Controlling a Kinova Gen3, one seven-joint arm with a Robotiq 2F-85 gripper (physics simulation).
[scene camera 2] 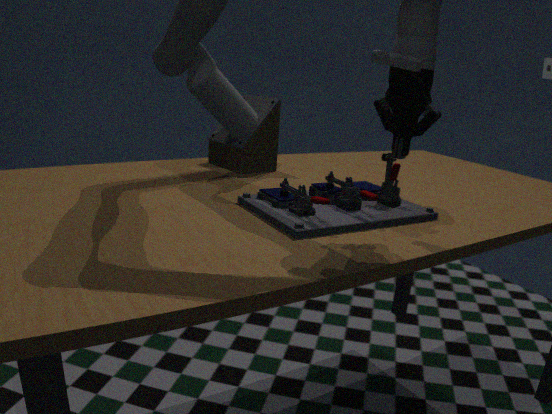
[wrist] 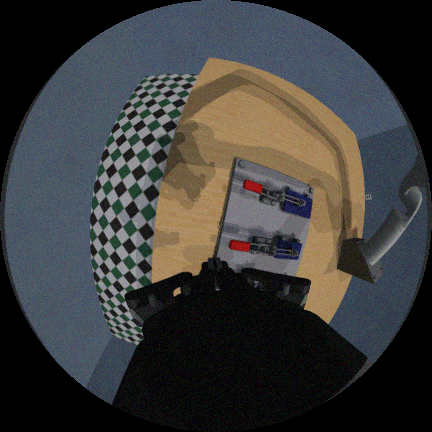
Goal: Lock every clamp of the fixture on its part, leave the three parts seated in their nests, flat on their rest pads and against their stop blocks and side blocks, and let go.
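Frame: origin at the arm's base, x ahead, y left, z up, level; millimetres.
Seen in the pictures: gripper, fingertip midpoint: [scene camera 2: 399,158] [wrist: 213,264]; arm's base at its link origin: [scene camera 2: 244,125] [wrist: 368,254].
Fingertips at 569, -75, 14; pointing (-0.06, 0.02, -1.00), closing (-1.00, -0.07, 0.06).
Offsets run from my fingertips to a thing's top centre, as dx, dy, dz. "pt": to the spot under its first point. Level surfaces: height alone.
The grey fixture plate {-143, +14, -123} [scene camera 2: 350,220] [wrist: 250,215] carries three clamps and three blue parts. The left clamp {-136, -99, -71} [scene camera 2: 302,205] [wrist: 272,196] and middle clamp {-115, +9, -61} [scene camera 2: 348,198] [wrist: 262,246] have their arms down over the left part {-215, -84, -107} [scene camera 2: 274,194] [wrist: 304,208] and middle part {-185, +22, -97} [scene camera 2: 320,188] [wrist: 290,243], with red handles lying low. The right clamp {pt -84, +103, -98} [scene camera 2: 389,194] stands with its arm upright and its red handle {-87, +116, -37} [scene camera 2: 395,172] raised; the right part {-170, +131, -102} [scene camera 2: 367,186] lies behind it. My gripper [scene camera 2: 400,153] [wrist: 213,264] is shut and empty, at the raised arm's tip; contact is unclear. It hides the right clamp in the wrist view.
The robot base [scene camera 2: 245,152] [wrist: 357,260] stands on the wooden table {dz -138} [scene camera 2: 175,225] [wrist: 190,215] behind the plate. Bolt heads stand at the plate's corners. The table's front edge runs near the plate. The picture is dark and grainy, so exact seating is hard to tell.
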